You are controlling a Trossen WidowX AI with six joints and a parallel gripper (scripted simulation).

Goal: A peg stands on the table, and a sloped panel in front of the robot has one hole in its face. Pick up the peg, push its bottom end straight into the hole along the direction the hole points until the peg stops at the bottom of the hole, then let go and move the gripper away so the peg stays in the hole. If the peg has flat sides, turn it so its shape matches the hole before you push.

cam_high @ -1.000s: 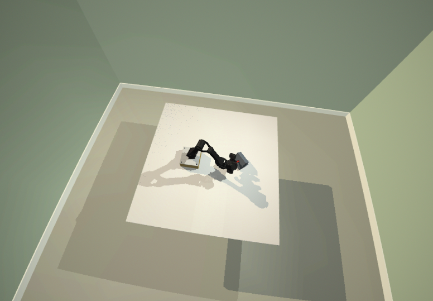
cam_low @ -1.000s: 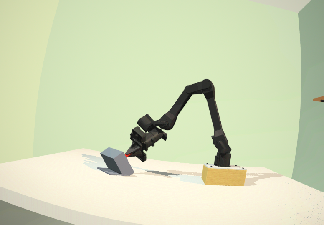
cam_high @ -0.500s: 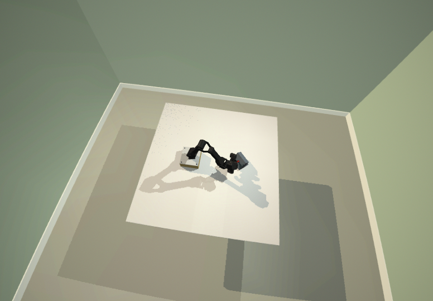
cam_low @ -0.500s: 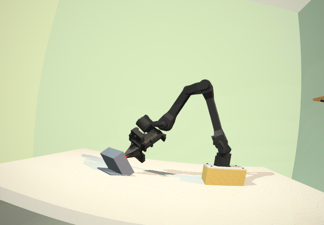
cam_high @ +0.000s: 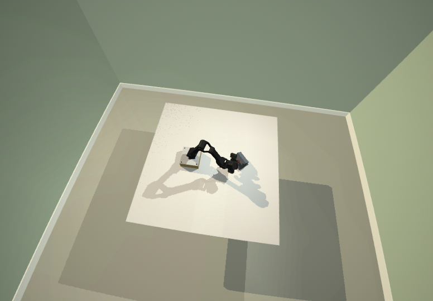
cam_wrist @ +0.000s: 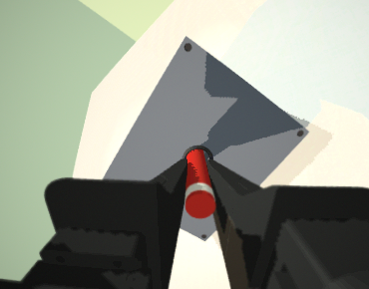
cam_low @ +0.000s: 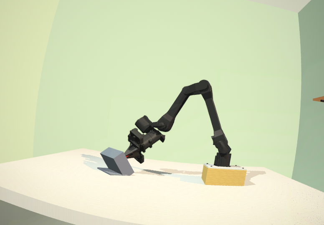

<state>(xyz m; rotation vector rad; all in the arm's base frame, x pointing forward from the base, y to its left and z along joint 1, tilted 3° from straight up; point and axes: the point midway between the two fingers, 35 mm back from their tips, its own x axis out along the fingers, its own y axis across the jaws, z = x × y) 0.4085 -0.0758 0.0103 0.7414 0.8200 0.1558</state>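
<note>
Right now my gripper tip is 10 mm to the left of the red peg, 10 mm below it and 10 mm past it. Round my gripper tip: grey sloped panel (30 mm below, 30 mm ahead, 20 mm to the left).
</note>
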